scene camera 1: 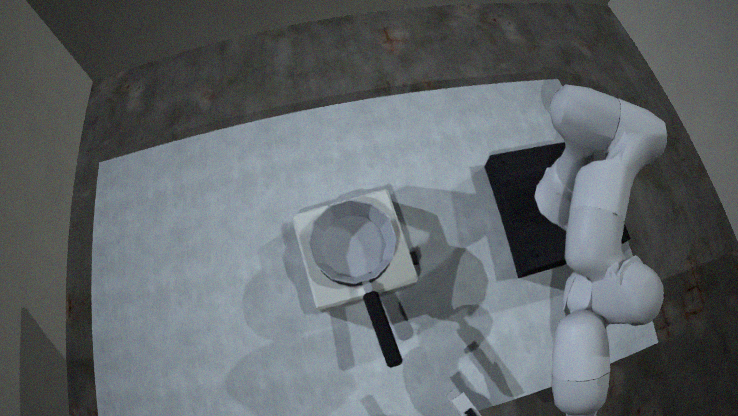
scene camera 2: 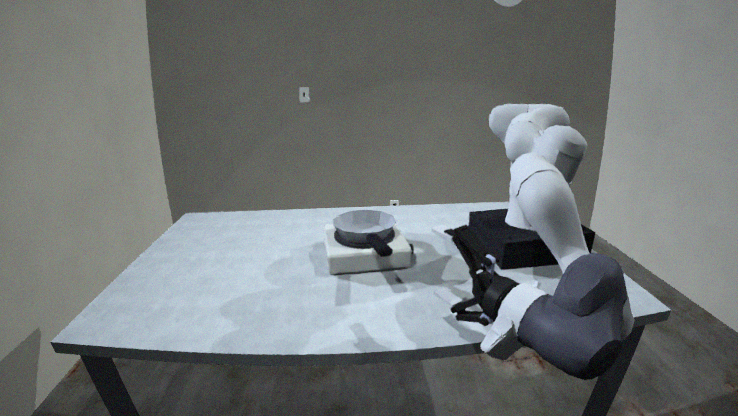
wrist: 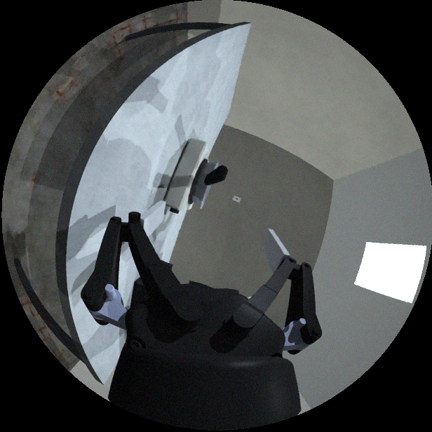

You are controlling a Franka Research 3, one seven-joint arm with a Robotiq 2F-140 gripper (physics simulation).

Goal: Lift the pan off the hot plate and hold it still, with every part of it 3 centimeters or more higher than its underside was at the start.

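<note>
The grey round pan [scene camera 1: 354,242] [scene camera 2: 364,221] [wrist: 201,186] sits upright on the white hot plate [scene camera 1: 325,299] [scene camera 2: 356,263] [wrist: 181,175]. Its black handle [scene camera 1: 382,330] [scene camera 2: 381,245] [wrist: 217,175] sticks out past the hot plate's edge, toward the front and slightly right in scene camera 2. My gripper [scene camera 2: 445,266] [wrist: 215,224] is wide open and empty, to the right of the pan and apart from it, near the table's front right. In the wrist view the pan and handle show beyond the fingers. In scene camera 1 the gripper is mostly out of frame at the bottom.
The pale table [scene camera 1: 180,222] [scene camera 2: 196,289] [wrist: 115,165] bears the hot plate. A black base block [scene camera 1: 527,222] [scene camera 2: 529,253] stands to the right under the white arm [scene camera 1: 594,232] [scene camera 2: 547,191]. A small dark knob [scene camera 1: 414,256] [scene camera 2: 411,249] is on the hot plate's right side.
</note>
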